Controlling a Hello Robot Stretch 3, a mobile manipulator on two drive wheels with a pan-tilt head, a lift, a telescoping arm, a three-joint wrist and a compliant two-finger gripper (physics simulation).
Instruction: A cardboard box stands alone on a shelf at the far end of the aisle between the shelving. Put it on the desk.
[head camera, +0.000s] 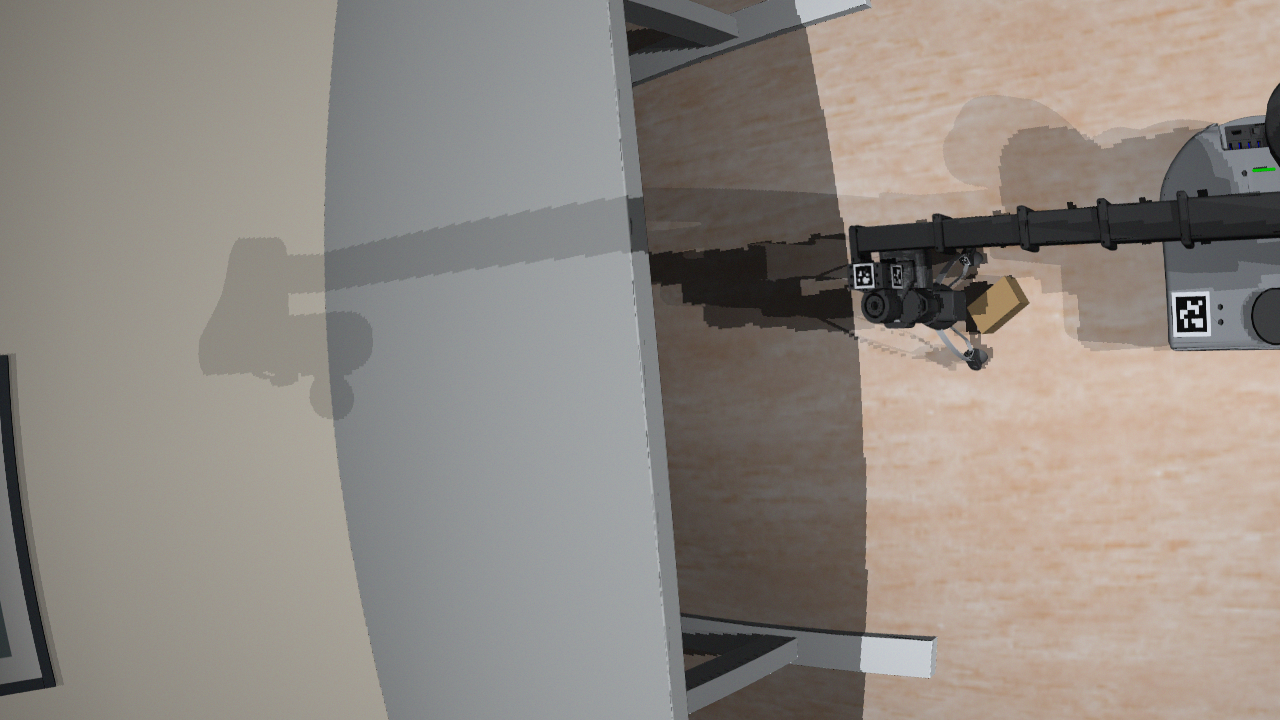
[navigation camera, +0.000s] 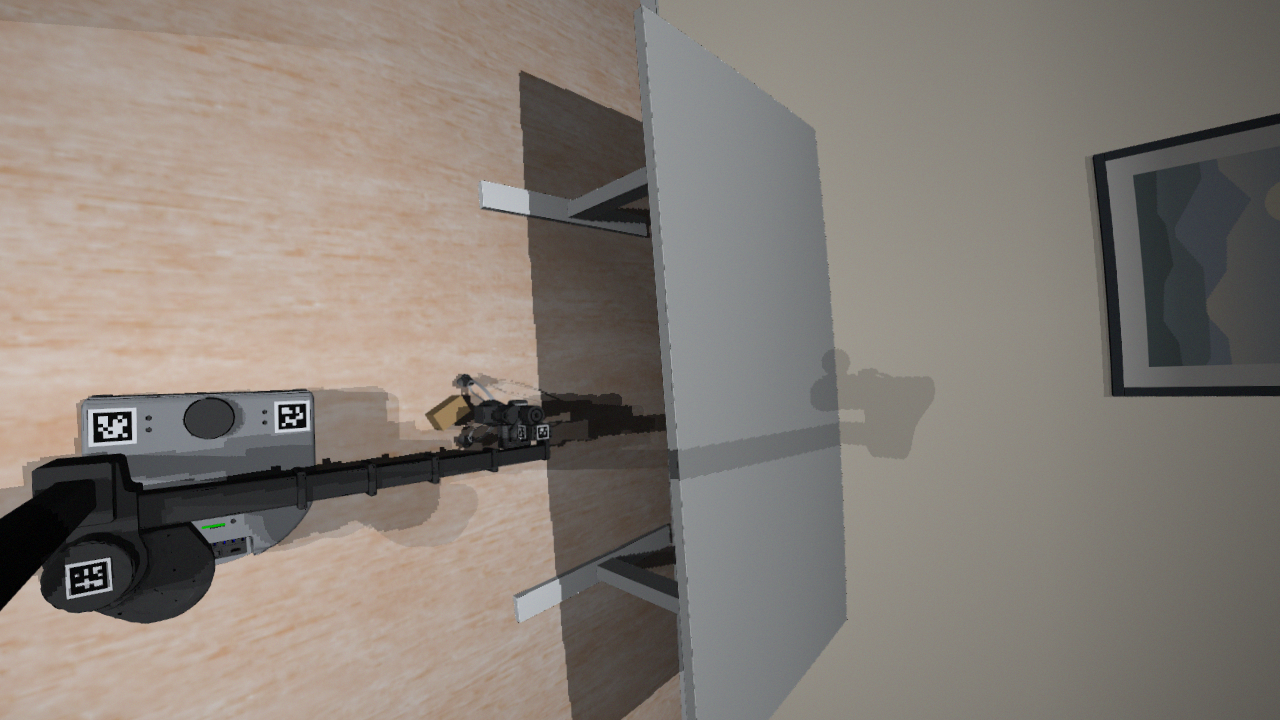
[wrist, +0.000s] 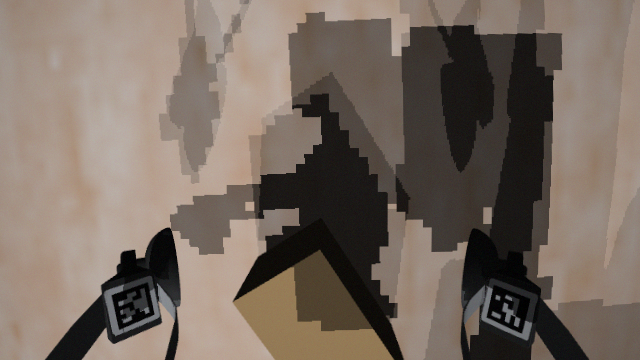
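Where they show: gripper, fingertip midpoint: (head camera: 978, 307) (navigation camera: 462, 410); robot's base, link origin: (head camera: 1272, 313) (navigation camera: 209, 416).
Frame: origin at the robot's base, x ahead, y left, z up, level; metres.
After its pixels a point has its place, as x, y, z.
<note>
The cardboard box (head camera: 1002, 304) @(-0.025, -0.483, 0.060) (navigation camera: 445, 412) @(-0.022, -0.483, 0.060) (wrist: 330, 305) is small and tan and is down at the floor in front of the desk, turned at an angle to my gripper. Its lower part is cut off in the wrist view, and its dark sides lie in shade. My gripper (head camera: 972, 310) @(-0.022, -0.540, 0.034) (navigation camera: 464, 410) @(-0.022, -0.540, 0.034) (wrist: 320, 256) @(-0.022, -0.540, 0.034) is open and points down, low over the floor, with one finger to each side of the box and a gap on both sides. The desk (head camera: 492, 447) @(0.126, -0.868, 0.720) (navigation camera: 742, 295) @(0.227, -0.859, 0.720) has a grey top and stands beyond the arm's end, against the wall.
The desk's legs (head camera: 897, 656) (navigation camera: 505, 197) reach out across the wooden floor (head camera: 1074, 537) @(0.358, -0.353, 0.000) (navigation camera: 268, 223) @(0.421, -0.099, 0.000) on both sides of the arm. My base (head camera: 1190, 241) (navigation camera: 183, 456) @(-0.060, 0.039, 0.160) is behind the box. A framed picture (navigation camera: 1199, 259) @(0.262, -1.390, 1.508) hangs on the wall. Shadows of the arm fall on floor and desk.
</note>
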